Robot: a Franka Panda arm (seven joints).
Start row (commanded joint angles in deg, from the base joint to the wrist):
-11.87 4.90 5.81 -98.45 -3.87 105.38 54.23
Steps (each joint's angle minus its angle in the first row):
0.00 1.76 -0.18 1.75 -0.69 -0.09 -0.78
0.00 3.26 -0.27 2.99 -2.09 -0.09 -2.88
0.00 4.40 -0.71 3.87 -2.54 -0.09 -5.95
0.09 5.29 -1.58 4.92 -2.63 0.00 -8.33
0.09 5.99 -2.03 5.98 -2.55 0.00 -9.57
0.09 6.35 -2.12 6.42 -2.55 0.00 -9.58
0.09 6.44 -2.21 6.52 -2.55 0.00 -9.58
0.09 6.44 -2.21 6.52 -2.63 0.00 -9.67
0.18 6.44 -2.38 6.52 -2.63 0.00 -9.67
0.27 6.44 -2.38 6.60 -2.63 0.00 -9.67
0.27 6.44 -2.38 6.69 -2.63 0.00 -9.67
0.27 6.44 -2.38 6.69 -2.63 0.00 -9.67
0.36 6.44 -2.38 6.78 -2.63 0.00 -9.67
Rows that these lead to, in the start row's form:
-11.87 6.66 5.63 -96.70 -4.56 105.29 53.45
-11.87 8.16 5.54 -95.46 -5.96 105.29 51.35
-11.87 9.30 5.10 -94.58 -6.41 105.29 48.28
-11.78 10.19 4.23 -93.53 -6.50 105.38 45.90
-11.78 10.89 3.78 -92.47 -6.42 105.38 44.66
-11.78 11.25 3.69 -92.03 -6.42 105.38 44.65
-11.78 11.34 3.60 -91.93 -6.42 105.38 44.65
-11.78 11.34 3.60 -91.93 -6.50 105.38 44.56
-11.69 11.34 3.43 -91.93 -6.50 105.38 44.56
-11.60 11.34 3.43 -91.85 -6.50 105.38 44.56
-11.60 11.34 3.43 -91.76 -6.50 105.38 44.56
-11.60 11.34 3.43 -91.76 -6.50 105.38 44.56
-11.51 11.34 3.43 -91.67 -6.50 105.38 44.56

